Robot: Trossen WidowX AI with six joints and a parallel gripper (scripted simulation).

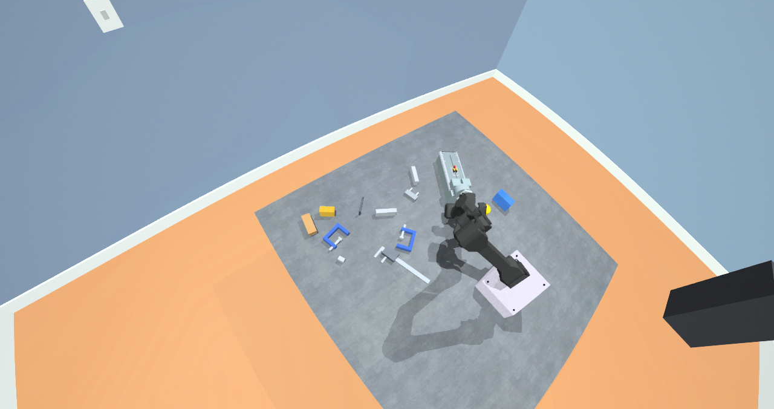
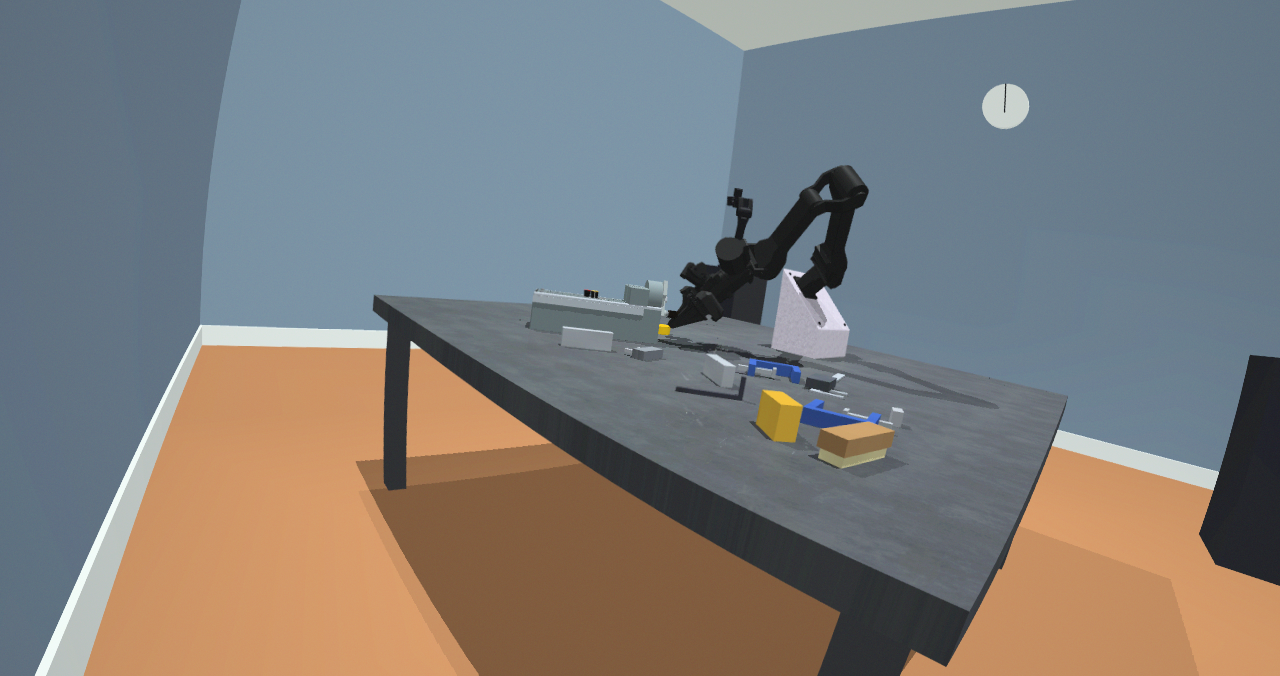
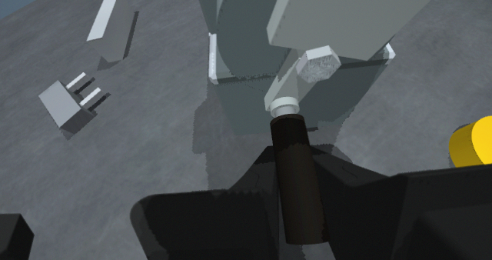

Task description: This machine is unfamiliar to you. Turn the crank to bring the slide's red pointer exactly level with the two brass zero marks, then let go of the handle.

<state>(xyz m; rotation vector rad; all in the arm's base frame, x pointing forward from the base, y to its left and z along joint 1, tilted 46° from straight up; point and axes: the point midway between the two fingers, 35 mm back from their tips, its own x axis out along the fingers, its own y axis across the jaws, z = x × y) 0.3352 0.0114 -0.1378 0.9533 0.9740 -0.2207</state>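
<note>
Now: gripper tip 30 mm below the dark handle, 10 mm to the right of it and 10 mm past it. Also, from my gripper tip: red pointer (150 mm ahead, 110 mm to the right, 50 mm above); then yellow round piece (120 mm to the right, 90 mm behind, 30 mm below); then pronged grey block (180 mm ahead, 120 mm to the left, 30 mm below).
</note>
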